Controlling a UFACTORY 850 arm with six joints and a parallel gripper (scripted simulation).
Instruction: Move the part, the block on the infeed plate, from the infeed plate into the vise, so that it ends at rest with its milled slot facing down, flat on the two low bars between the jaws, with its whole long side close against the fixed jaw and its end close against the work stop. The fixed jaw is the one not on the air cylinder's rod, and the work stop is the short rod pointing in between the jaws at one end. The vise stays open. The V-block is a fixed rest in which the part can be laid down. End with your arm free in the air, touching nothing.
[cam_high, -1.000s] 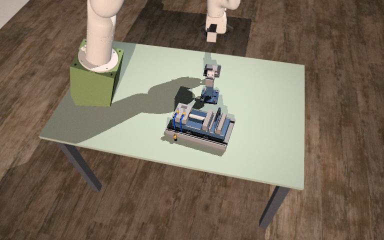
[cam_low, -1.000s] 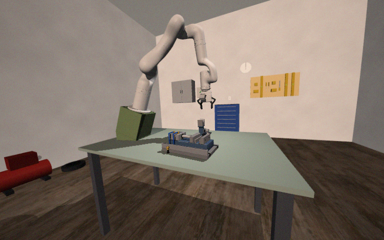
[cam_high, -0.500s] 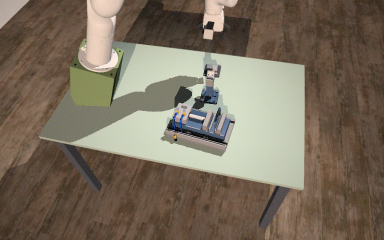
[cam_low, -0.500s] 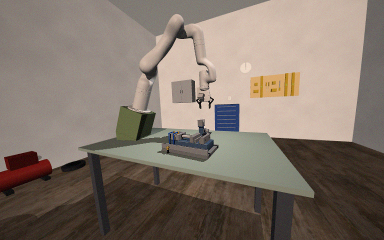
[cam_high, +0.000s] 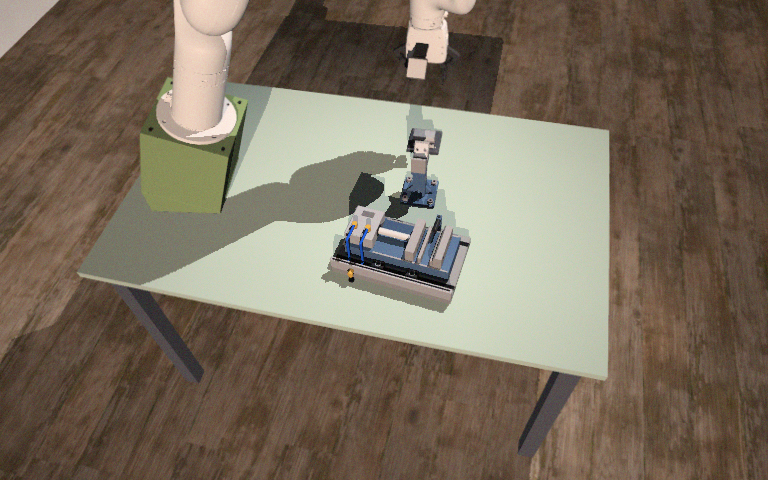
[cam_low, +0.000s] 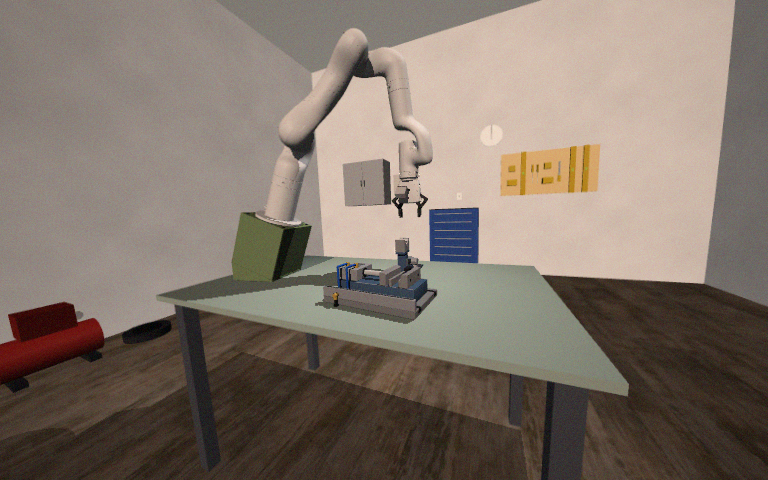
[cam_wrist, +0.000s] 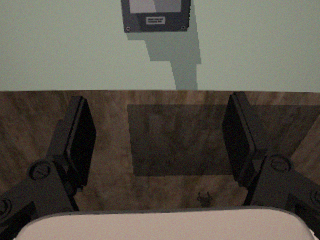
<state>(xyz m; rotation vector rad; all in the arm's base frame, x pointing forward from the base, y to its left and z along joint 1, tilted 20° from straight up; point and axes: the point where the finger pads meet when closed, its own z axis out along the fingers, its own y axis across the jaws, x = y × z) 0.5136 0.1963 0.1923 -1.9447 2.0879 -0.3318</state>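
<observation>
The part is 22 cm below my hand. From my hand the other things lie so: dark infeed plate 1 cm to the left, 25 cm below; then blue post 18 cm to the right, 19 cm below; then work stop 6 cm ahead, 36 cm to the right, 16 cm below.
</observation>
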